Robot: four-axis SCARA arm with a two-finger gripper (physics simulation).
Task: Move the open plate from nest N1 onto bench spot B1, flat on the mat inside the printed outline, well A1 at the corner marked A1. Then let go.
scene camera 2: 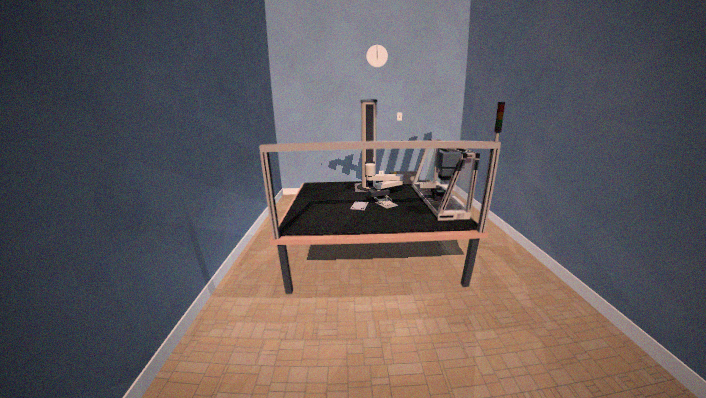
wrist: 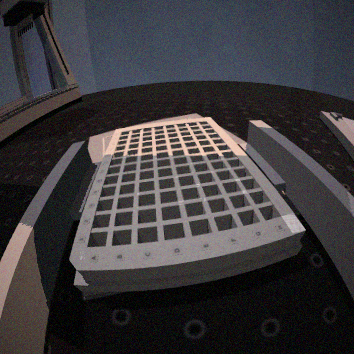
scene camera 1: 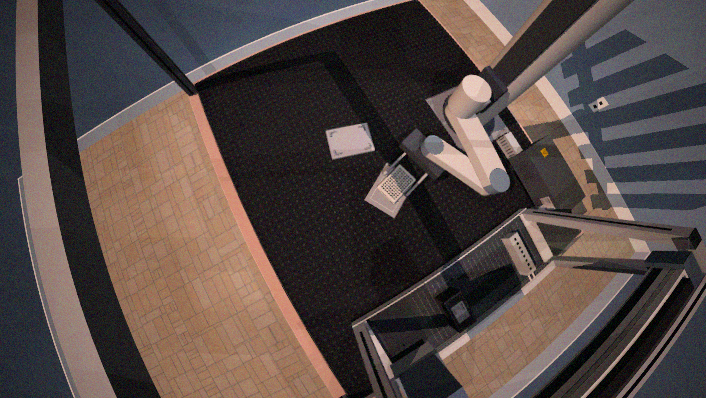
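Where they show: gripper, fingertip midpoint: (scene camera 2: 385,201) (wrist: 169,142) (scene camera 1: 394,185); arm's base at its link origin: (scene camera 2: 368,188).
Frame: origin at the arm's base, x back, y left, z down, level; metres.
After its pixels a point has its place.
Observation:
The open plate (scene camera 1: 398,183) {x -0.458, y 0.109, z -0.018 m} (wrist: 175,200) {x -0.438, y 0.100, z -0.023 m}, a pale grid of square wells, lies on the pale mat (scene camera 1: 393,210) {x -0.525, y 0.186, z -0.015 m} (wrist: 101,140) {x -0.524, y 0.188, z -0.015 m} (scene camera 2: 390,205) {x -0.544, y 0.140, z -0.019 m} that has a printed outline. It is turned relative to the mat and overhangs its edge on the arm's side. The A1 mark on the mat cannot be made out. My gripper (scene camera 1: 396,182) {x -0.479, y 0.110, z -0.031 m} (wrist: 169,142) {x -0.479, y 0.110, z -0.031 m} is low around the plate, one finger along each long side. The fingers are open, with narrow gaps to the plate. The nest (scene camera 1: 350,141) {x -0.534, y -0.117, z -0.025 m} (scene camera 2: 359,205) {x -0.540, y -0.124, z -0.024 m} (wrist: 342,131) {x -0.543, y -0.065, z -0.025 m}, a pale block with corner brackets, holds no plate.
A framed enclosure (scene camera 1: 440,270) {x -0.495, y 0.451, z -0.050 m} with glass panels stands to the right of the bench; its frame also shows in the wrist view (wrist: 65,65) {x -0.837, y 0.474, z -0.132 m}. A dark box (scene camera 1: 547,170) {x 0.082, y 0.365, z -0.127 m} and a small white rack (scene camera 1: 507,143) {x 0.045, y 0.191, z -0.060 m} stand near the arm's base. A rail (scene camera 2: 320,146) {x -1.044, y -0.366, z -0.601 m} spans the bench front.

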